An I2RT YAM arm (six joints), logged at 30 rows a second.
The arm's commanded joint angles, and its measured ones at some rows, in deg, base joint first. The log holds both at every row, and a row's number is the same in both.
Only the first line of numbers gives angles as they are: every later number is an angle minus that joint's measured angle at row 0.
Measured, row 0: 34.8, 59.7, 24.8, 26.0, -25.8, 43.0
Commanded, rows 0 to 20: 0.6, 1.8, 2.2, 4.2, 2.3, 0.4; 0.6, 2.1, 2.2, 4.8, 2.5, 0.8; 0.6, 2.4, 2.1, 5.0, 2.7, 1.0; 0.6, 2.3, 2.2, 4.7, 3.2, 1.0; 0.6, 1.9, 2.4, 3.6, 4.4, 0.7; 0.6, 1.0, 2.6, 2.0, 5.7, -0.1; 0.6, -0.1, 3.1, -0.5, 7.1, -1.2; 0.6, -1.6, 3.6, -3.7, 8.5, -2.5; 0.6, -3.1, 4.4, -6.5, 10.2, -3.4; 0.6, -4.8, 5.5, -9.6, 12.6, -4.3; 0.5, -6.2, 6.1, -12.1, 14.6, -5.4; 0.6, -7.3, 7.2, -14.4, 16.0, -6.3; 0.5, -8.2, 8.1, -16.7, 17.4, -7.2; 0.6, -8.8, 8.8, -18.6, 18.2, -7.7; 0.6, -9.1, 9.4, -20.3, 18.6, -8.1; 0.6, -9.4, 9.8, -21.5, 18.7, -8.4; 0.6, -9.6, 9.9, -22.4, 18.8, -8.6; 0.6, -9.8, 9.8, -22.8, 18.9, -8.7; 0.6, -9.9, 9.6, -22.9, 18.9, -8.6; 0.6, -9.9, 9.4, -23.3, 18.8, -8.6; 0.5, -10.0, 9.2, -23.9, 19.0, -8.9
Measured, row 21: 0.4, -9.6, 8.1, -18.6, 16.2, -6.6
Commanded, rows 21 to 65: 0.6, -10.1, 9.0, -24.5, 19.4, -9.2; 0.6, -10.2, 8.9, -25.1, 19.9, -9.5; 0.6, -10.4, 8.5, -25.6, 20.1, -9.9; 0.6, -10.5, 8.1, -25.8, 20.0, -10.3; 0.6, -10.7, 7.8, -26.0, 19.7, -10.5; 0.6, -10.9, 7.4, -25.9, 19.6, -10.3; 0.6, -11.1, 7.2, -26.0, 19.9, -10.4; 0.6, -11.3, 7.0, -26.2, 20.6, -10.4; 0.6, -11.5, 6.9, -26.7, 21.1, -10.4; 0.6, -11.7, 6.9, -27.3, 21.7, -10.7; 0.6, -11.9, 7.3, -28.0, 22.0, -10.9; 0.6, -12.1, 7.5, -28.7, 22.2, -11.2; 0.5, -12.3, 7.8, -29.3, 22.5, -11.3; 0.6, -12.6, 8.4, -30.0, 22.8, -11.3; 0.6, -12.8, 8.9, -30.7, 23.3, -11.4; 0.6, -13.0, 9.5, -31.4, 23.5, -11.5; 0.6, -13.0, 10.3, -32.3, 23.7, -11.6; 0.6, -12.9, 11.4, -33.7, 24.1, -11.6; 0.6, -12.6, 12.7, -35.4, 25.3, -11.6; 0.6, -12.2, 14.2, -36.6, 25.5, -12.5; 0.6, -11.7, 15.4, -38.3, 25.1, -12.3; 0.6, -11.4, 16.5, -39.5, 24.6, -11.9; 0.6, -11.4, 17.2, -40.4, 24.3, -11.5; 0.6, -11.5, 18.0, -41.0, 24.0, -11.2; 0.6, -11.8, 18.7, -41.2, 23.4, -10.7; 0.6, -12.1, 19.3, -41.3, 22.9, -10.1; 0.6, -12.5, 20.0, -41.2, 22.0, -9.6; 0.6, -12.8, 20.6, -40.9, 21.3, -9.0; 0.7, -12.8, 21.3, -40.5, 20.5, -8.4; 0.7, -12.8, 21.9, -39.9, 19.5, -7.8; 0.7, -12.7, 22.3, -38.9, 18.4, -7.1; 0.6, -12.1, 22.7, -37.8, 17.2, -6.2; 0.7, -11.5, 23.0, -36.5, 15.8, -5.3; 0.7, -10.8, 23.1, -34.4, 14.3, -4.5; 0.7, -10.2, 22.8, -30.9, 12.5, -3.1; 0.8, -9.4, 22.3, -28.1, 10.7, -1.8; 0.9, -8.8, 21.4, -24.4, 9.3, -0.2; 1.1, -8.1, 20.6, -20.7, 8.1, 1.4; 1.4, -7.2, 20.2, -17.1, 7.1, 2.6; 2.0, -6.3, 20.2, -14.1, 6.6, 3.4; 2.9, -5.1, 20.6, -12.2, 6.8, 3.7; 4.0, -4.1, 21.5, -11.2, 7.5, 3.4; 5.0, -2.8, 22.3, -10.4, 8.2, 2.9; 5.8, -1.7, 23.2, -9.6, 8.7, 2.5; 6.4, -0.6, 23.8, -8.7, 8.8, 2.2
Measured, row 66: 3.5, -3.5, 20.1, -19.9, 10.6, 0.8
